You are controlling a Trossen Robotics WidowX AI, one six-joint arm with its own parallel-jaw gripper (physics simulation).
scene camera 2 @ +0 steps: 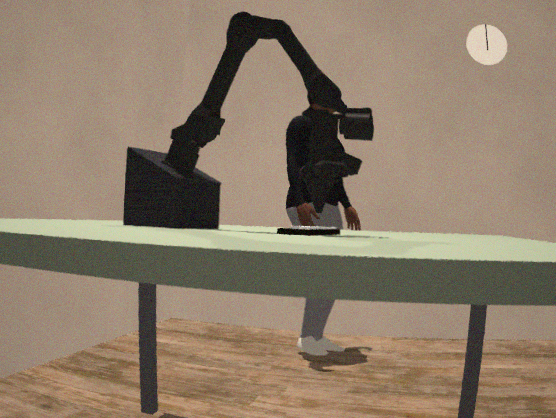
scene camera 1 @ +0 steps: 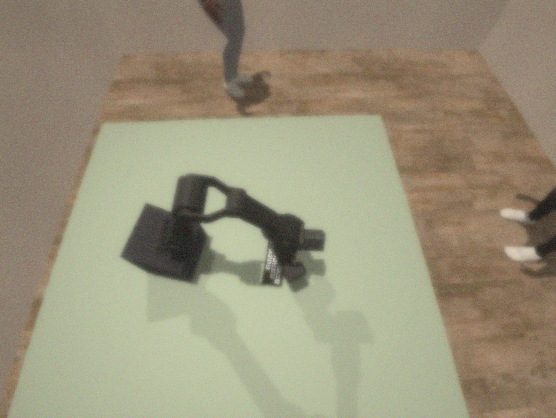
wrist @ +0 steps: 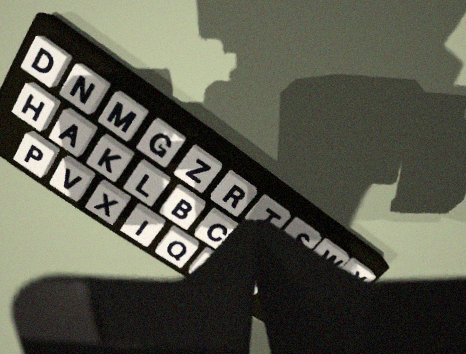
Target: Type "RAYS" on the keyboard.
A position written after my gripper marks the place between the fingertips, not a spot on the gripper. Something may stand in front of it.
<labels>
my gripper: scene camera 2 318, 213; scene camera 1 281, 258; wrist 253, 232
</labels>
